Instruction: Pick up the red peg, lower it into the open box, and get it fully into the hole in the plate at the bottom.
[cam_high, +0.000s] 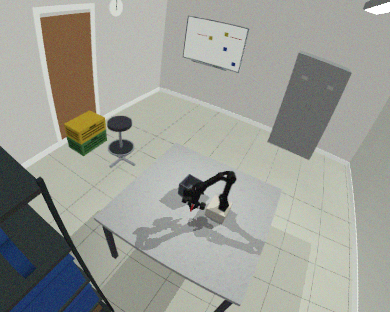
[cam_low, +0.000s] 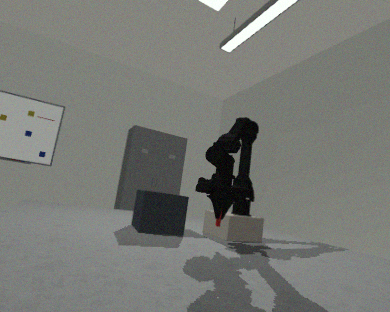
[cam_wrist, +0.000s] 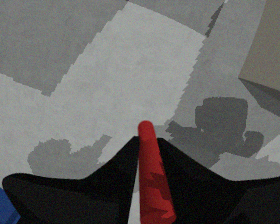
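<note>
My gripper tip is now 210 mm to the left of the grey plate, 140 mm short of it and 40 mm above it. The rest, counted from my gripper tip: red peg (20 mm above).
</note>
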